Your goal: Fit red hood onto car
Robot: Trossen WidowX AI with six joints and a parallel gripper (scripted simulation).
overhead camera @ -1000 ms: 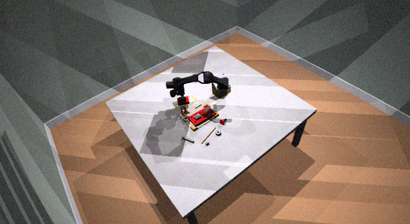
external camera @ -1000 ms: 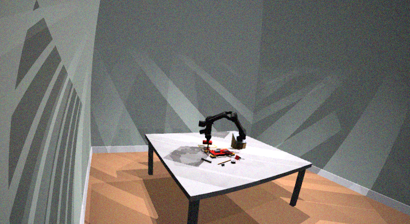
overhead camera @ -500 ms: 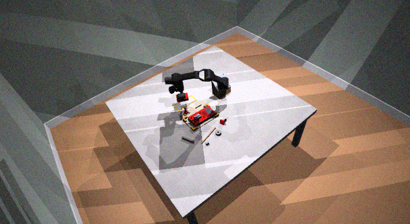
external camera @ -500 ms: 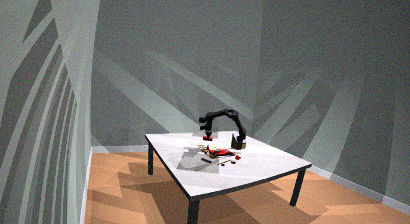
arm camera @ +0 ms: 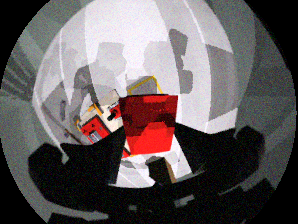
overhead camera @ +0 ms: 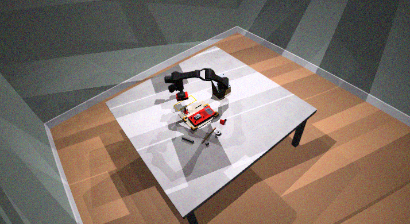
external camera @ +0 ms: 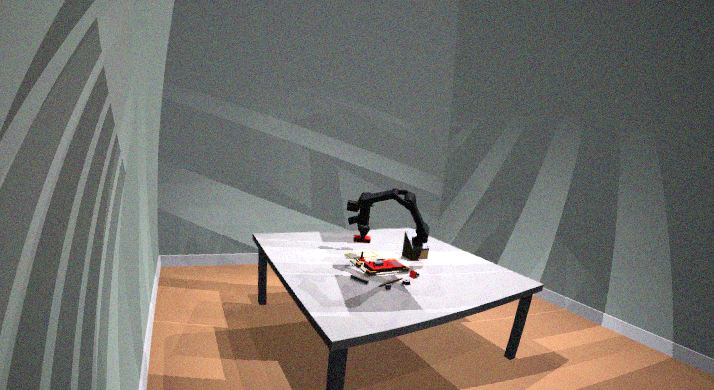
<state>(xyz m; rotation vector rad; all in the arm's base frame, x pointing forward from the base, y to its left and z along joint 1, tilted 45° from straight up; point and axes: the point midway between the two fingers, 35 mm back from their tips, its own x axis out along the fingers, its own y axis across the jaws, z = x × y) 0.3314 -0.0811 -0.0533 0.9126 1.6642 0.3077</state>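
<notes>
Right now my gripper tip is 10 mm past the grey engine block, 210 mm to the right of it and 80 mm above it. From my gripper tip the other things lie so: red hood (right at my gripper tip); then grey bar (160 mm ahead, 320 mm to the left, 100 mm below); then wooden stick (20 mm ahead, 390 mm to the left, 100 mm below).
</notes>
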